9 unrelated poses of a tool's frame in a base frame.
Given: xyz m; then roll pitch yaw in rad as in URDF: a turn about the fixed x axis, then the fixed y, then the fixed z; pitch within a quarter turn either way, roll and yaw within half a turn.
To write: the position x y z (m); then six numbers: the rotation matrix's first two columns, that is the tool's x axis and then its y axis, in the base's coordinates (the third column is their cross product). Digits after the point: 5 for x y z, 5 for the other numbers.
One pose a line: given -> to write
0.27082 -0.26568 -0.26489 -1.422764 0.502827 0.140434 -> 0.27082 -0.26568 -0.26489 0.86760 0.12265 -0.48190 -0.49259 0.07932 -0.86664
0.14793 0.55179 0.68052 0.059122 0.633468 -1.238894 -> 0.14793 0.55179 0.68052 0.26262 -0.76199 -0.59194 0.95517 0.29221 0.04762
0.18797 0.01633 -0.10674 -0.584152 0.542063 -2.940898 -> 0.18797 0.01633 -0.10674 -0.83945 -0.17077 -0.51590 0.44510 -0.76072 -0.47243
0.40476 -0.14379 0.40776 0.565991 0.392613 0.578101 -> 0.40476 -0.14379 0.40776 0.77378 0.50486 -0.38260 -0.28939 0.81901 0.49545
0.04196 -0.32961 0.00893 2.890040 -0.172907 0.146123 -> 0.04196 -0.32961 0.00893 0.97459 0.14343 0.17205 0.09865 -0.96444 0.24520
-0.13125 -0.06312 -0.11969 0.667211 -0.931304 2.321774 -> -0.13125 -0.06312 -0.11969 -0.40722 0.43627 0.80240 -0.23545 -0.89899 0.36929
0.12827 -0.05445 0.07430 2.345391 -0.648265 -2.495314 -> 0.12827 -0.05445 0.07430 -0.63638 -0.48005 0.60380 -0.07670 0.81826 0.56971
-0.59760 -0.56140 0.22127 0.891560 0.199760 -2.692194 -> -0.59760 -0.56140 0.22127 -0.88280 -0.42579 -0.19843 0.13384 -0.63290 0.76258
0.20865 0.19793 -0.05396 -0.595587 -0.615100 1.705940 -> 0.20865 0.19793 -0.05396 -0.11004 0.80927 0.57704 -0.86389 0.20923 -0.45817
